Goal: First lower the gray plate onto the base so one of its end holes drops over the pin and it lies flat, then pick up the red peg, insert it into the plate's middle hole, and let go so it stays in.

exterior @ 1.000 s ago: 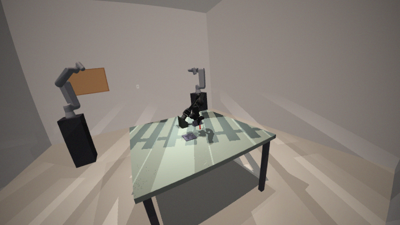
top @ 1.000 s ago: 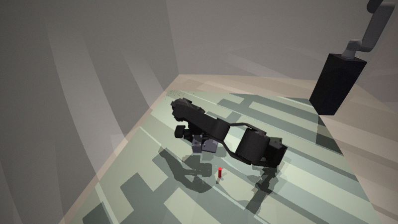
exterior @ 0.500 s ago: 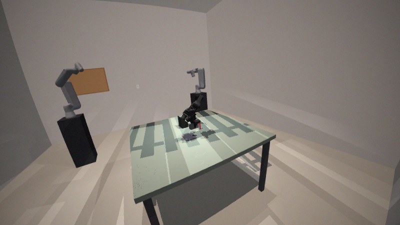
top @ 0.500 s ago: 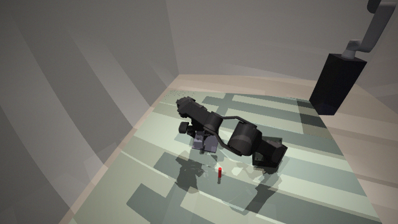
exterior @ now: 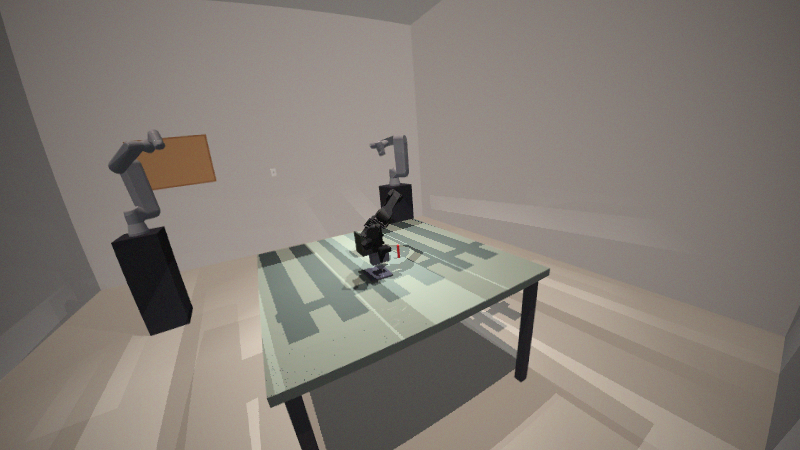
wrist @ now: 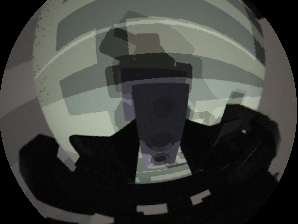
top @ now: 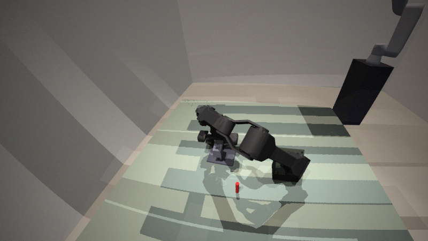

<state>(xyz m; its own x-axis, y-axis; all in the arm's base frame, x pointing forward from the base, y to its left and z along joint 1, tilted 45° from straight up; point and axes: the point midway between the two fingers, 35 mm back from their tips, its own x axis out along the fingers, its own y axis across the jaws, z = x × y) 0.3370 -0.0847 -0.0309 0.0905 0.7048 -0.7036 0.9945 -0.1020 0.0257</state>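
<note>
My gripper tip is now 60 mm above the base and 10 mm past it. From my gripper tip the other things lie so: gray plate: 30 mm above; red peg: 180 mm to the left, 100 mm behind, 30 mm below.
</note>
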